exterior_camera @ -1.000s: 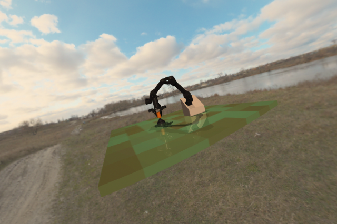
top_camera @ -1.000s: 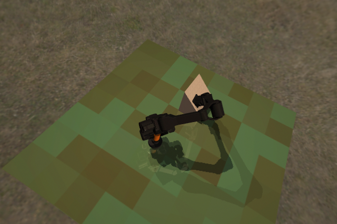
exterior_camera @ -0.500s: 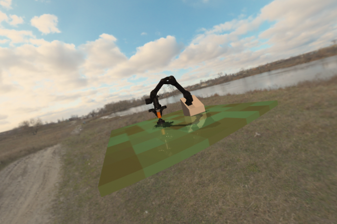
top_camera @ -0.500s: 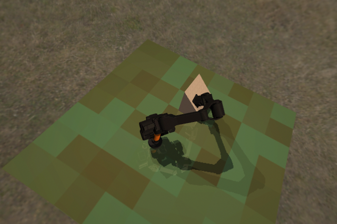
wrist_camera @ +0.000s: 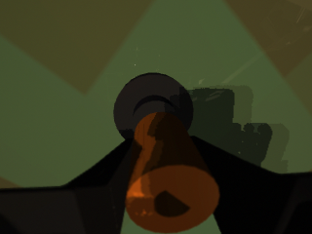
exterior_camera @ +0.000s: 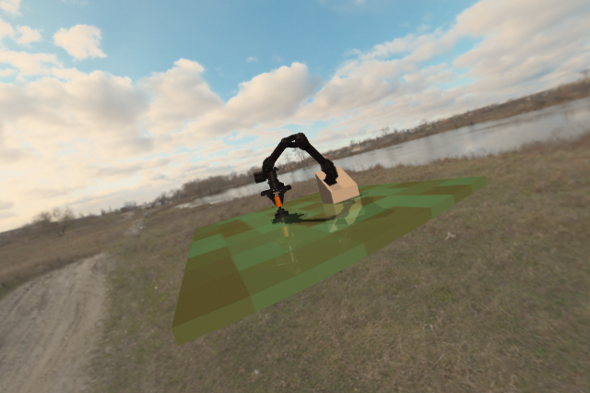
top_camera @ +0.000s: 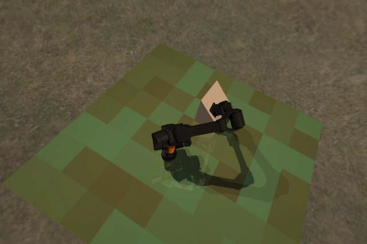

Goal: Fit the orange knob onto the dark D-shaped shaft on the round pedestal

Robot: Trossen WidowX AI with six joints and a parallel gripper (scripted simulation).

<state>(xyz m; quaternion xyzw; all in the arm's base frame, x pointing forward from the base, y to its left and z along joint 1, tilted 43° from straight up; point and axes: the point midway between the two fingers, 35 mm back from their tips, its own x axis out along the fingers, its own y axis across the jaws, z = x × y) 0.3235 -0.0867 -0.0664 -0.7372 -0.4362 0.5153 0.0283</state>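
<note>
The orange knob lies 20 mm above my gripper tip. From my gripper tip the other things lie so: dark round pedestal 40 mm below.
</note>
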